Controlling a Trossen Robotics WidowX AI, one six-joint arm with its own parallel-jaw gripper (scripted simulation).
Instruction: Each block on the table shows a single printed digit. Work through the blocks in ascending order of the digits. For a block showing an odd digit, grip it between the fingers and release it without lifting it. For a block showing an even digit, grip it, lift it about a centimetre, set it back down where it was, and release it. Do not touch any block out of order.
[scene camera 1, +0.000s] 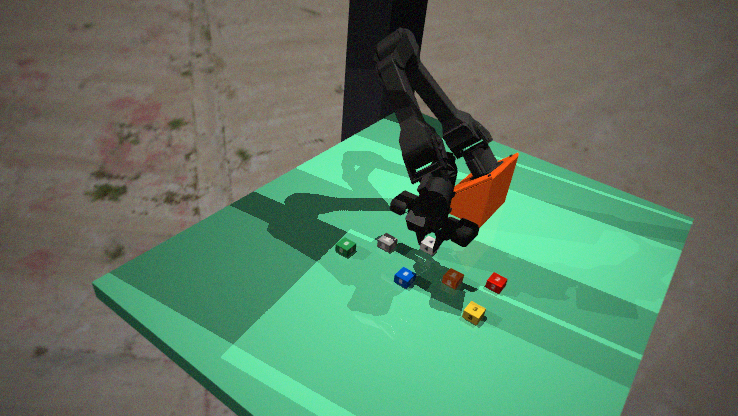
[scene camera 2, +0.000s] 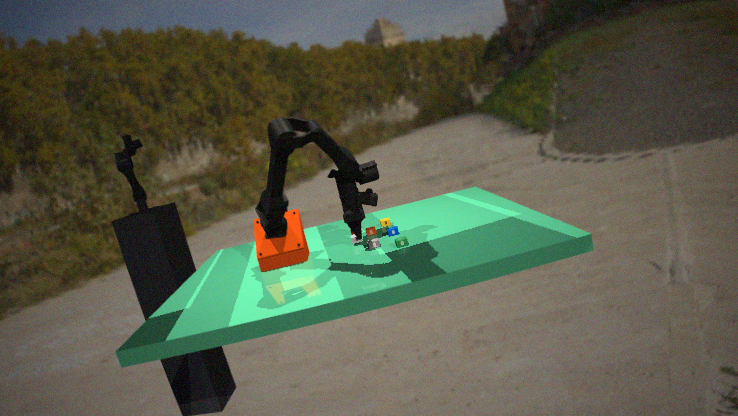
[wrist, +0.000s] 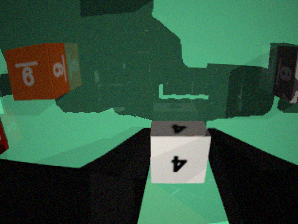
Observation:
My gripper (scene camera 1: 427, 248) holds a white block (wrist: 179, 150). Also in view: an orange block (wrist: 41, 73).
My gripper is seen too in scene camera 2 (scene camera 2: 360, 237) and in the wrist view (wrist: 178, 135).

